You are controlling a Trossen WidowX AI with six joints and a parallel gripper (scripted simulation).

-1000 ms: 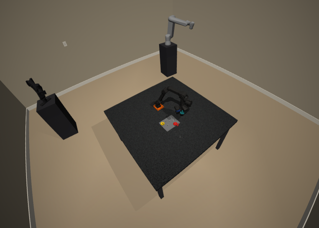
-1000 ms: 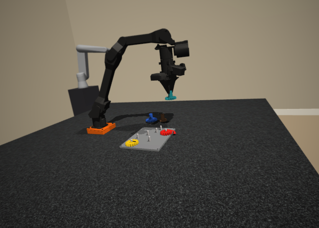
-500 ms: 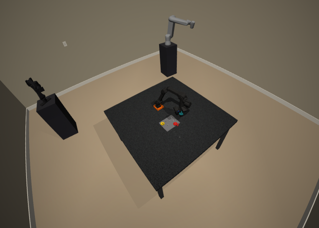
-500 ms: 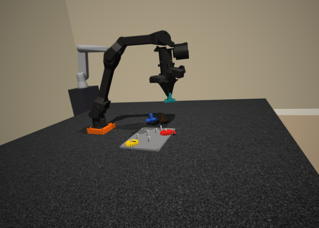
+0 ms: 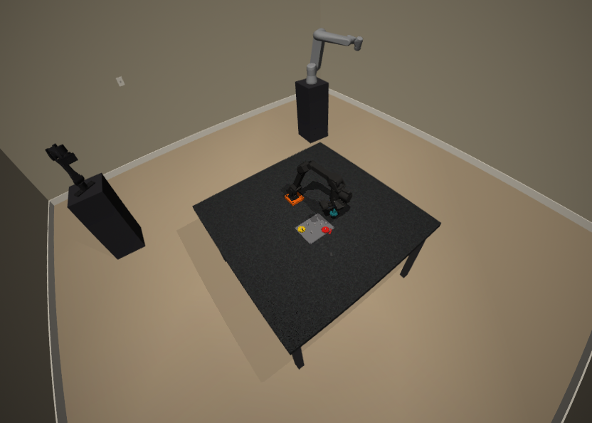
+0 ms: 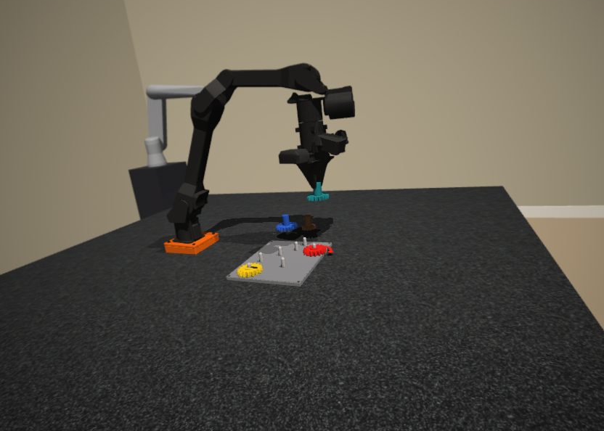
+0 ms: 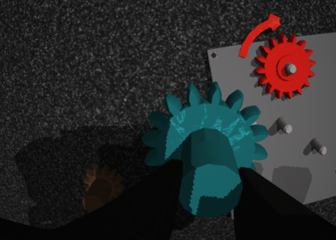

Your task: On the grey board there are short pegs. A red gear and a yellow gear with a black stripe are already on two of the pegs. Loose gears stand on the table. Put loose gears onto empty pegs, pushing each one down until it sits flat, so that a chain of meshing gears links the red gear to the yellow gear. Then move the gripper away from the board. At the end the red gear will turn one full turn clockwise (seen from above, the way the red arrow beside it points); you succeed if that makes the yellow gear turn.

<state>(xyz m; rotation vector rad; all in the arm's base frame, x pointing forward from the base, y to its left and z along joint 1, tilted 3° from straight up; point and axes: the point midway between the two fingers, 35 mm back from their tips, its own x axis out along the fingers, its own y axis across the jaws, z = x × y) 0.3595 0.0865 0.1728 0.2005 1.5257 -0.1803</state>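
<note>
Right now my gripper tip is 1 cm short of the red gear, 7 cm to the left of it and 13 cm above it. Also, from my gripper tip: teal gear: 1 cm below; then yellow gear: 8 cm behind, 20 cm to the right, 13 cm below; then brown gear: 9 cm behind, 10 cm to the left, 13 cm below.
</note>
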